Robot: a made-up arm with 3 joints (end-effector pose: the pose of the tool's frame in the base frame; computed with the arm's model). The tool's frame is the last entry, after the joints.
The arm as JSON. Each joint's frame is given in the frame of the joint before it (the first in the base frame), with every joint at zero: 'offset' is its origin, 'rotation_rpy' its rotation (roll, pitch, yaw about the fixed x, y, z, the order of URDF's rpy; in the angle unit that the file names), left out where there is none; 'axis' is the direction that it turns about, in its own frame. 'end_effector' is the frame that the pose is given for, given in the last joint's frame.
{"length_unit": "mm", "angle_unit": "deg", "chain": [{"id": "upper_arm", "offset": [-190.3, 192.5, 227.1], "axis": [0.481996, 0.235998, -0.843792]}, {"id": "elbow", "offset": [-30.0, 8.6, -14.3], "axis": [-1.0, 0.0, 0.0]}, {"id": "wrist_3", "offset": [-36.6, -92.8, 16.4], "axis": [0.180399, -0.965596, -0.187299]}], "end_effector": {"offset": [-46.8, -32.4, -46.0], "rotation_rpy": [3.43, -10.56, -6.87]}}
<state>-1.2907 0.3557 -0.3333</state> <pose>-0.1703 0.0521 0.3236 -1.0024 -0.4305 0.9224</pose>
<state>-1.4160 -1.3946 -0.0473</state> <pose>-0.1578 0.0440 0.1231 0.6091 0.4282 0.9664</pose>
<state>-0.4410 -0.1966 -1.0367</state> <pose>-0.2541 0.0241 0.2420 -0.3477 0.6979 0.4241</pose>
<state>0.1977 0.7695 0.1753</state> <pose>-0.3107 0.1019 0.2665 -0.6089 -0.2880 -0.1617</pose>
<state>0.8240 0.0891 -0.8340</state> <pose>-0.3661 0.1692 0.2458 0.3910 0.8402 -0.5138</pose>
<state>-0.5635 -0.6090 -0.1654</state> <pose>-0.2388 0.0409 0.1442 0.3424 0.0042 0.4064</pose>
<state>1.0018 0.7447 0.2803</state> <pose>-0.3378 0.1795 0.2634 -0.3053 0.0308 -0.8037</pose>
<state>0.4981 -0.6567 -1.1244</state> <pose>-0.3542 0.1445 0.1544 0.8225 0.7742 0.0627</pose>
